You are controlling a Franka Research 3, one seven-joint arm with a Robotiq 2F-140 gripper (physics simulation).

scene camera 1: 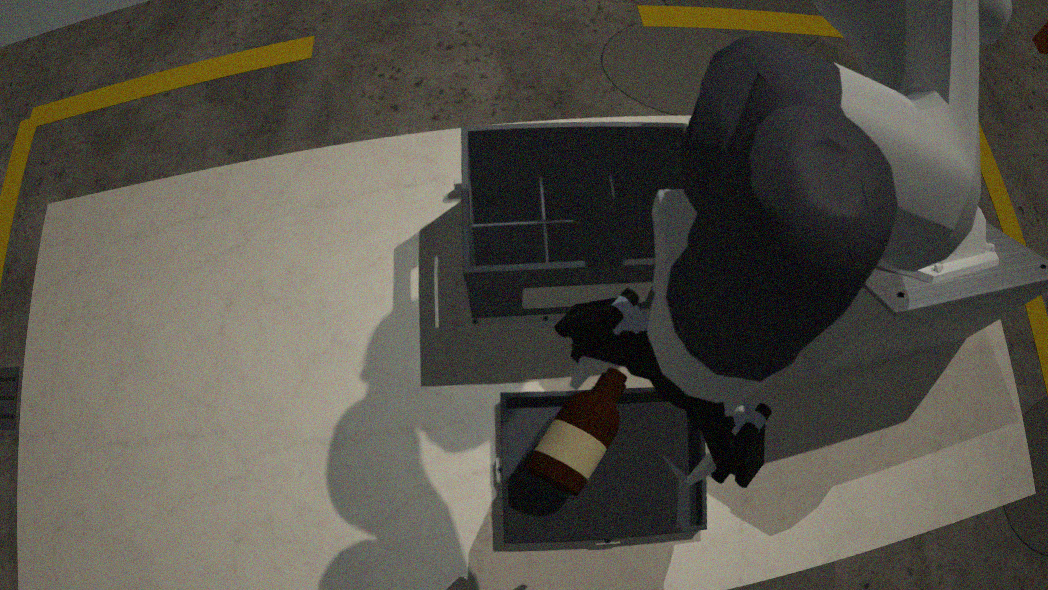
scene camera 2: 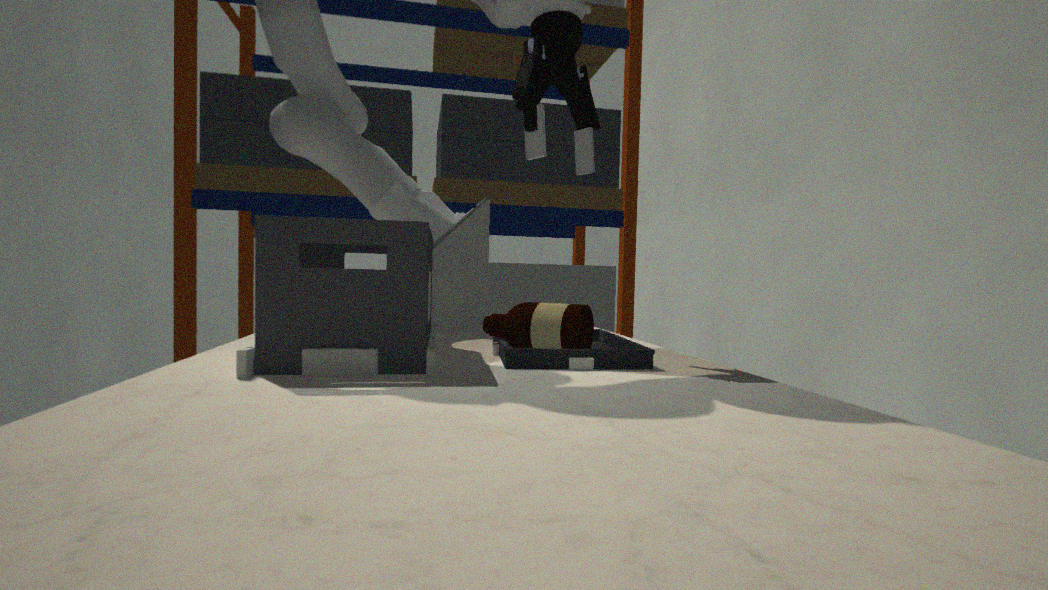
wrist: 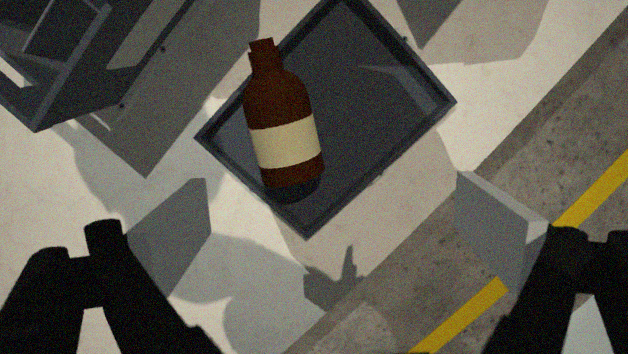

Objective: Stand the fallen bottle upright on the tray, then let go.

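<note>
A brown bottle (scene camera 1: 568,448) (scene camera 2: 546,326) (wrist: 285,142) with a cream label and a dark base lies on its side on the dark grey tray (scene camera 1: 649,487) (scene camera 2: 623,359) (wrist: 370,125). Its base is inside the tray near the left front corner in scene camera 1, and its neck rests across the rim on the side facing the crate. My gripper (scene camera 1: 639,421) (scene camera 2: 560,162) (wrist: 332,203) is open and empty, pointing down high above the tray. In the wrist view the bottle lies beyond the fingertips, left of the middle, its neck pointing away.
A tall dark grey crate (scene camera 1: 491,293) (scene camera 2: 337,307) (wrist: 70,70) with thin dividers stands beside the tray, on the bottle neck's side. Both stand on the pale table (scene camera 1: 183,329) (scene camera 2: 366,476). A rack (scene camera 2: 184,146) with orange posts and boxes stands behind the arm.
</note>
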